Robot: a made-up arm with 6 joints. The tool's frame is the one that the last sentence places.
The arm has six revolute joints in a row. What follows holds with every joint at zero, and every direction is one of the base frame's. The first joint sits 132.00 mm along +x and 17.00 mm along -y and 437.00 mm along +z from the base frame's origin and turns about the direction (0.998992, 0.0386, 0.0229), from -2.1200 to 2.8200 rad. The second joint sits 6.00 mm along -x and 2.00 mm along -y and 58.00 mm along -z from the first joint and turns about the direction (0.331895, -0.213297, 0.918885), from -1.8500 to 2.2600 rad. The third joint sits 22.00 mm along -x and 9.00 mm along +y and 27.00 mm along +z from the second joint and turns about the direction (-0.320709, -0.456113, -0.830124), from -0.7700 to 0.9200 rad. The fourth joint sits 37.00 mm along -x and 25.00 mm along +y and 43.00 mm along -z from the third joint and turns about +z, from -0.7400 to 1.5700 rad. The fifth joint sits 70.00 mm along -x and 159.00 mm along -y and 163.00 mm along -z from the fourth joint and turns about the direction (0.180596, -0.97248, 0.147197), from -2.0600 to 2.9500 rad. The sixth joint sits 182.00 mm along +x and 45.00 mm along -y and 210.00 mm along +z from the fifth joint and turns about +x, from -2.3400 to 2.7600 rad. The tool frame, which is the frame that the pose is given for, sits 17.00 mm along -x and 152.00 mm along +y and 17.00 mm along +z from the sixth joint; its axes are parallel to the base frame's.
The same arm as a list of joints. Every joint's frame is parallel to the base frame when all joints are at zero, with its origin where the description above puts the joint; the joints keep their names.
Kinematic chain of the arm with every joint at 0, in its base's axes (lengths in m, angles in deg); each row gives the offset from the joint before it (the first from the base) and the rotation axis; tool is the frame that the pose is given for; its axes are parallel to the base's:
joint 1: xyz 0.132 -0.017 0.437 axis 0.998992 0.0386 0.0229
joint 2: xyz -0.006 -0.002 -0.058 axis 0.331895 -0.213297 0.918885
joint 3: xyz -0.022 0.009 0.027 axis -0.320709 -0.456113 -0.830124
joint 4: xyz -0.037 0.025 -0.043 axis +z
joint 5: xyz -0.07 -0.159 -0.163 axis 0.180596 -0.97248 0.147197
joint 6: xyz 0.182 -0.045 0.21 axis +x
tool: xyz -0.017 0.152 0.017
Joint limits (deg, base to tool): -121.47..161.57 -106..129.49 -44.12..52.71 -42.4..89.95 -118.03..169.02 -134.07..158.14

